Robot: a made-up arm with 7 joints.
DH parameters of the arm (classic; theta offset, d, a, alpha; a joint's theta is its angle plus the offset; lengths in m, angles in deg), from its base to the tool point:
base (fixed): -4.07 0 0 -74.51
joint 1: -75.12 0.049 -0.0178 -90
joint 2: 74 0 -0.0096 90
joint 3: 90 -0.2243 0.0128 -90
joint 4: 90 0.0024 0.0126 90
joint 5: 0 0.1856 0 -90
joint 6: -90 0 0.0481 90
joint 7: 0 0 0 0
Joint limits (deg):
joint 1: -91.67..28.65
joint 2: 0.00..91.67
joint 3: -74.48..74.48
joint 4: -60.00..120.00
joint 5: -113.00..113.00
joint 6: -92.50..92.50
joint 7: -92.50..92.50
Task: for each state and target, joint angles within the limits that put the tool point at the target. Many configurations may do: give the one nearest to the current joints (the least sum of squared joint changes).
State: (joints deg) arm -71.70 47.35 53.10 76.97 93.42 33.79 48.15
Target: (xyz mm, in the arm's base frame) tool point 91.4 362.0 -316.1
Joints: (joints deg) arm -28.74 43.23 54.36 93.31 91.28 37.74 48.15
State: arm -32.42 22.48 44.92 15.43 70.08 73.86 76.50
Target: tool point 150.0 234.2 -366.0
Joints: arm -25.02 10.91 46.41 50.50 62.45 57.19 76.50
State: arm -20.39 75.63 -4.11 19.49 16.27 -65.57 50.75
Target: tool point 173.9 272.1 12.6
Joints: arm -2.82 68.24 37.02 -0.53 6.23 -83.68 50.75
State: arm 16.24 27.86 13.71 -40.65 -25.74 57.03 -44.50
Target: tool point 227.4 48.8 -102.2
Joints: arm -21.82 15.49 -1.87 -39.30 -27.90 52.76 -44.50
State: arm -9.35 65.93 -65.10 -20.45 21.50 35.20 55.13
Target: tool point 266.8 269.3 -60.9
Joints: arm -33.06 91.67 -39.52 -3.53 23.67 40.53 55.13
